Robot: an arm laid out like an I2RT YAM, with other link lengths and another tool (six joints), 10 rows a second.
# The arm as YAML. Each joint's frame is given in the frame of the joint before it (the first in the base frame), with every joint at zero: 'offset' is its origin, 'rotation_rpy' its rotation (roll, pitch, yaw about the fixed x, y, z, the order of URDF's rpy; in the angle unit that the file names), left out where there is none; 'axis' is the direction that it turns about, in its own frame. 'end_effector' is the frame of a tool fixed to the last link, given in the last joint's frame.
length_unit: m
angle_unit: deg
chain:
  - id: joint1
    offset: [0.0, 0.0, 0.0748]
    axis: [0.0, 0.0, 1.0]
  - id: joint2
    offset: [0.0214, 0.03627, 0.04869]
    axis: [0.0, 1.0, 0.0]
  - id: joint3
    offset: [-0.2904, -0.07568, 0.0]
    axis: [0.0, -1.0, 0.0]
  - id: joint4
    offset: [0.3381, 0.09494, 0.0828]
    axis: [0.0, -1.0, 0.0]
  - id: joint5
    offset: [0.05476, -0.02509, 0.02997]
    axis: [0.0, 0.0, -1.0]
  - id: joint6
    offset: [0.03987, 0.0, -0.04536]
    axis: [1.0, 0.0, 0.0]
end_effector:
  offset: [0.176, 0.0, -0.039]
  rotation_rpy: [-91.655, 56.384, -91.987]
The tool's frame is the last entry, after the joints.
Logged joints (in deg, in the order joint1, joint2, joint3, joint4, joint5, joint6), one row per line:
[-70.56 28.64 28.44 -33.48 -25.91 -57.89]
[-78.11 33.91 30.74 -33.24 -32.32 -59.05]
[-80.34 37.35 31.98 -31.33 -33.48 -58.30]
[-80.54 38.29 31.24 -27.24 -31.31 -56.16]
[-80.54 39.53 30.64 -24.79 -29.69 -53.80]
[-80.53 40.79 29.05 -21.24 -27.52 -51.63]
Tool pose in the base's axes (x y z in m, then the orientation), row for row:
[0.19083 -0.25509 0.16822 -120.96 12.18 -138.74]
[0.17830 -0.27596 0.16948 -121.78 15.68 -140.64]
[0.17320 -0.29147 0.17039 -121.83 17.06 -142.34]
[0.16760 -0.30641 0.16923 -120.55 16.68 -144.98]
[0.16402 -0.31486 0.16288 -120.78 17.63 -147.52]
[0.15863 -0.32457 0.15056 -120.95 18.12 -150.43]
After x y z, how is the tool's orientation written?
As angles about the fixed x, y, z axes (roll, pitch, yaw), in degrees.
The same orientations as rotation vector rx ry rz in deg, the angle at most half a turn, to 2 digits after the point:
[-39.74 128.60 -66.15]
[-35.28 128.99 -63.72]
[-32.40 129.38 -63.54]
[-29.36 130.01 -66.47]
[-25.95 131.00 -66.82]
[-22.43 132.24 -67.72]

